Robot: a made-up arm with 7 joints. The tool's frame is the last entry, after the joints.
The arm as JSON. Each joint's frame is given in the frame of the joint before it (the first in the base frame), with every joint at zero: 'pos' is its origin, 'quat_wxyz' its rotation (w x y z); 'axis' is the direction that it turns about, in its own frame. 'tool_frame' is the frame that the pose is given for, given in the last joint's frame.
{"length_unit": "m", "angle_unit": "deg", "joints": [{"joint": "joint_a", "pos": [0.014, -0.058, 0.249], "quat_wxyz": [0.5, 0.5, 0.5, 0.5], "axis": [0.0, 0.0, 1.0]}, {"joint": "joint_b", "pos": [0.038, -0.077, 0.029], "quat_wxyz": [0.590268, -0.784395, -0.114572, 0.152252], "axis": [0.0, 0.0, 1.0]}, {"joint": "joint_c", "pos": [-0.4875, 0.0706, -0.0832], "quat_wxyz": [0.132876, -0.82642, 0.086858, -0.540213], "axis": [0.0, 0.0, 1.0]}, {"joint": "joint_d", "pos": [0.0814, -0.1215, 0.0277], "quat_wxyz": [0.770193, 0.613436, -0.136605, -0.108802], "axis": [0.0, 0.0, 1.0]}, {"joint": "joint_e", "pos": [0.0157, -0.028, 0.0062], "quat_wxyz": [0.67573, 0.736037, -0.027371, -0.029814], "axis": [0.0, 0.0, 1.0]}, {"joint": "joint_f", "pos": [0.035, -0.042, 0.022], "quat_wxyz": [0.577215, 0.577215, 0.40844, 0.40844], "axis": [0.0, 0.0, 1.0]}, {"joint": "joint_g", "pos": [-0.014, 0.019, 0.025], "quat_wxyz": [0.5, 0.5, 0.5, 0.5], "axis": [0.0, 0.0, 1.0]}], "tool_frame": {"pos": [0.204, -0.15, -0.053], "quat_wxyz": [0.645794, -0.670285, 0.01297, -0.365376]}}
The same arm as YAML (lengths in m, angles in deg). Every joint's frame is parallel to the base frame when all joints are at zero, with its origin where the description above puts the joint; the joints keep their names.
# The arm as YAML. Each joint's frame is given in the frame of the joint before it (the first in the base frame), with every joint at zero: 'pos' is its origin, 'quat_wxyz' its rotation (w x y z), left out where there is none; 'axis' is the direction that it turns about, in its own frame. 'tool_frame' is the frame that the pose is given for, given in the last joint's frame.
length_unit: m
angle_unit: deg
joints:
  - joint: joint_a
    pos: [0.014, -0.058, 0.249]
    axis: [1.0, 0.0, 0.0]
  - joint: joint_b
    pos: [0.029, 0.038, -0.077]
    axis: [-0.256806, -0.374108, 0.891119]
  - joint: joint_c
    pos: [0.004, -0.421, -0.2689]
    axis: [-0.1179, 0.992001, -0.0451]
  - joint: joint_d
    pos: [-0.123, 0.017, 0.082]
    axis: [-0.9373, 0.085, -0.338]
  - joint: joint_e
    pos: [-0.014, -0.026, 0.014]
    axis: [0.0, -1.0, 0.0]
  - joint: joint_f
    pos: [0.028, -0.022, 0.047]
    axis: [0.0, 0.0, 1.0]
  - joint: joint_g
    pos: [0.014, -0.019, 0.025]
    axis: [-1.0, 0.0, 0.0]
tool_frame:
  pos: [0.053, -0.204, -0.15]
  quat_wxyz: [0.481837, 0.176927, 0.201419, -0.834243]

